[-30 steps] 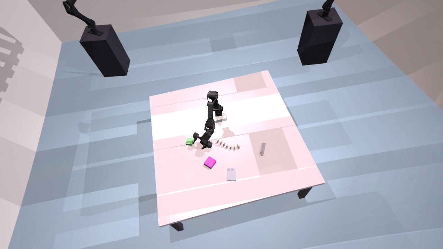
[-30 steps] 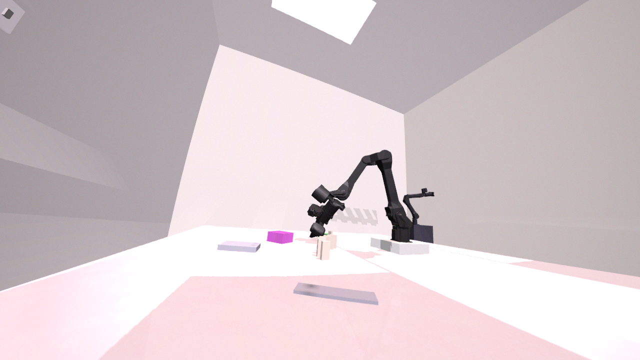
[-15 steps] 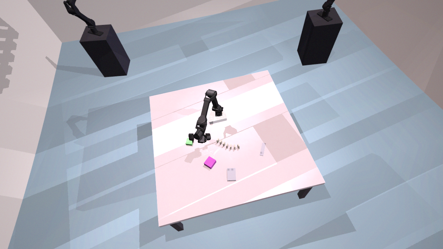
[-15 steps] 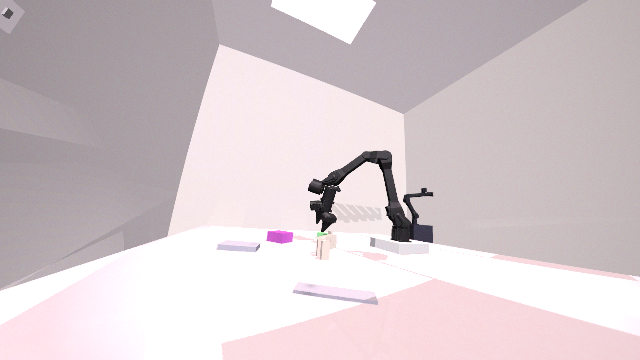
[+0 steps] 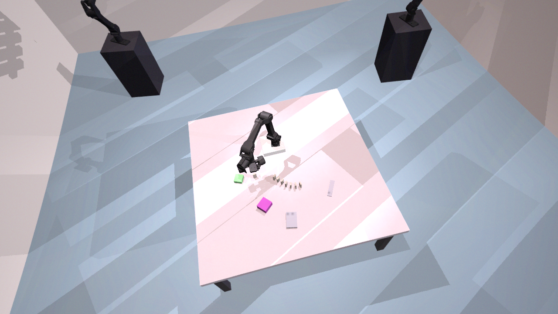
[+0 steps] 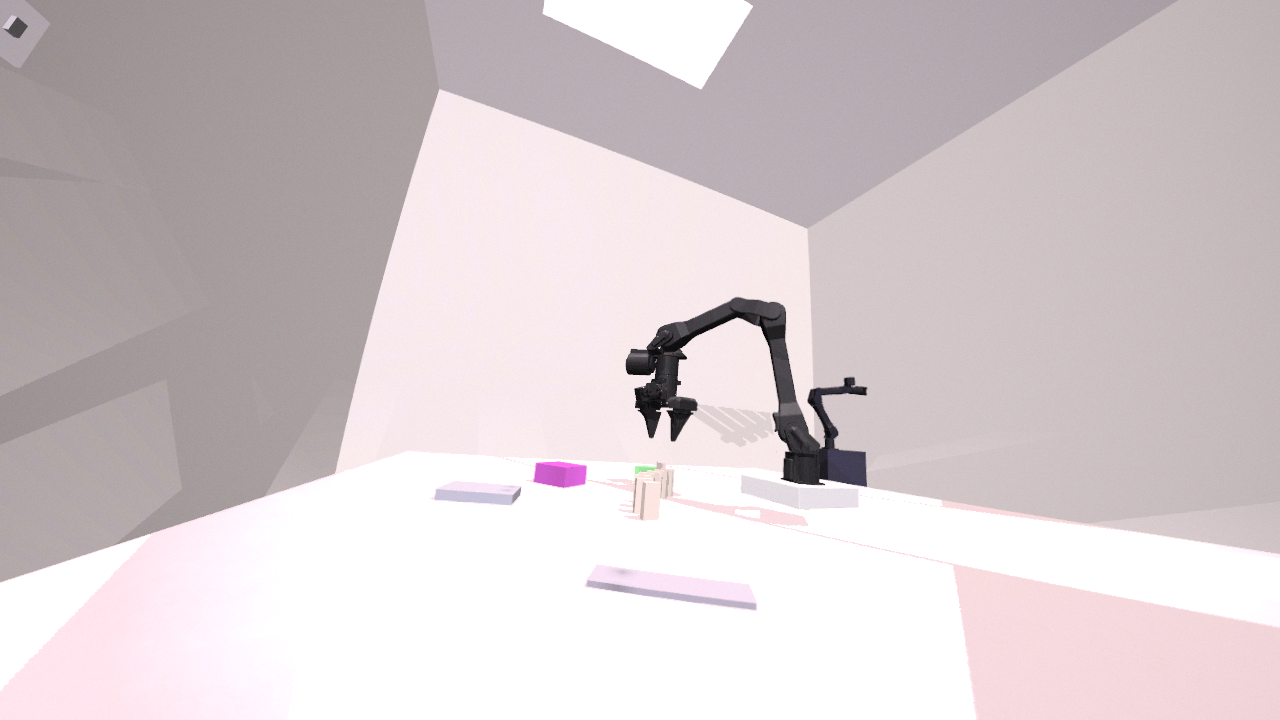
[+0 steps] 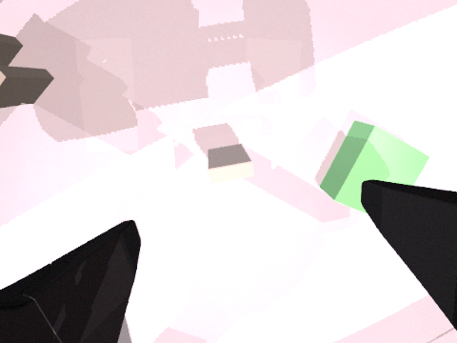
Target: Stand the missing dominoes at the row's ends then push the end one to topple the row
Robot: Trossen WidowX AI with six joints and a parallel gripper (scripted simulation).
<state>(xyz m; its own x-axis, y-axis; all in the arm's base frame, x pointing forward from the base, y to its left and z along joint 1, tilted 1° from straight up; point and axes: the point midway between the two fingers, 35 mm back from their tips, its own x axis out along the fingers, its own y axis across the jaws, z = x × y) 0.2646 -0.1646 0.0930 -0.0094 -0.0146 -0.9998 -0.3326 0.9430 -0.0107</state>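
The green block lies 10 mm ahead of my gripper tip, 110 mm to the right of it and 90 mm below it. The rest, counted from my gripper tip: flat plate 340 mm ahead, 240 mm to the left, 90 mm below; flat strip 130 mm ahead, 530 mm to the left, 100 mm below; magenta block 230 mm ahead, 70 mm to the left, 80 mm below.
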